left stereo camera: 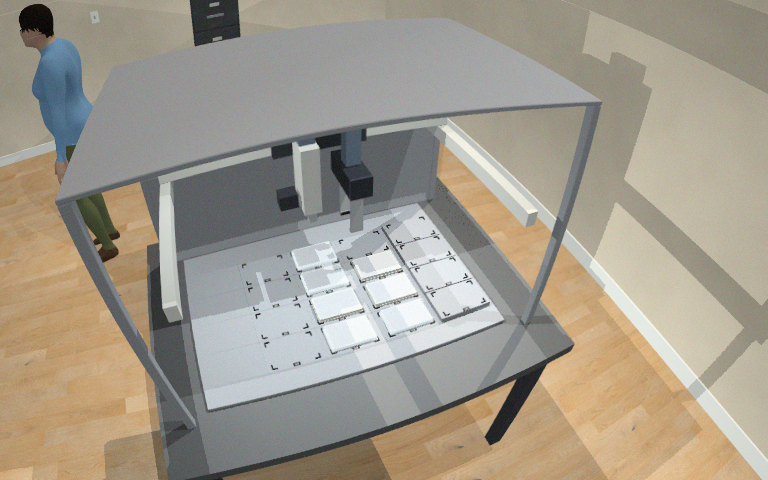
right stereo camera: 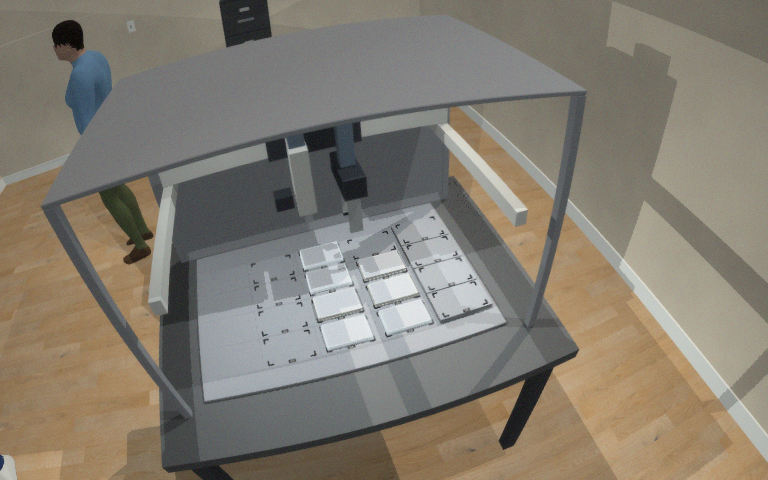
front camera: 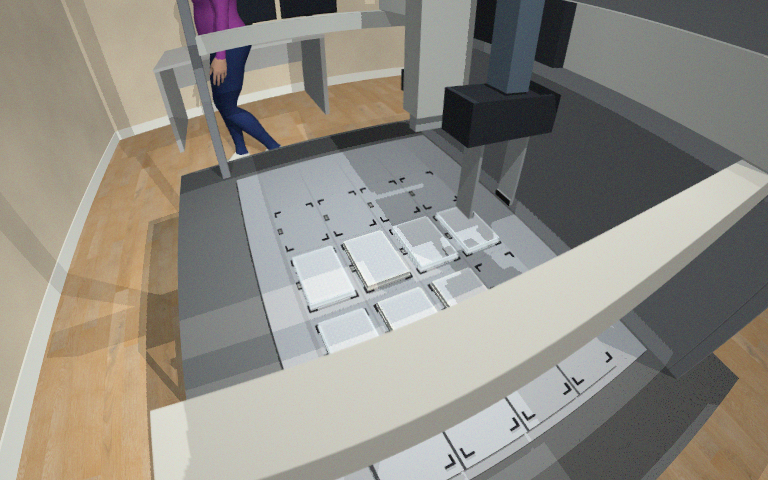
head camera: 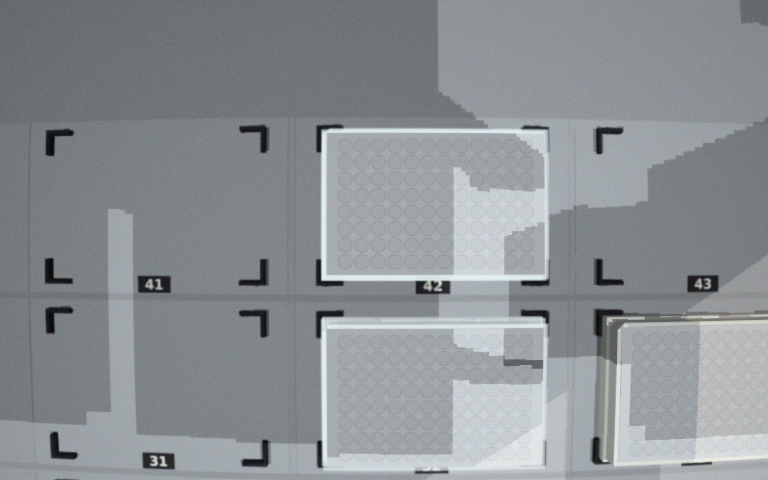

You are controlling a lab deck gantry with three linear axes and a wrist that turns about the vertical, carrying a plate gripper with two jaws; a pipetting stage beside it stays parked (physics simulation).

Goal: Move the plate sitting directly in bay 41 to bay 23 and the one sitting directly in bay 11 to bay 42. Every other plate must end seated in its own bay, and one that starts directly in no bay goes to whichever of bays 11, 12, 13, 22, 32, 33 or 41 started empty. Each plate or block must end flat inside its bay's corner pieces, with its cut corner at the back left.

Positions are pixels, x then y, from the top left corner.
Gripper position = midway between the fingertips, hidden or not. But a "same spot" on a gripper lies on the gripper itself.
my gripper: left stereo camera 351,221; right stereo camera; front camera; not seen in the head camera view (out of frame)
same spot on my gripper: (right stereo camera: pixel 352 208) = (front camera: pixel 467 165)
same spot on back wall: (right stereo camera: pixel 233 208) = (left stereo camera: pixel 224 207)
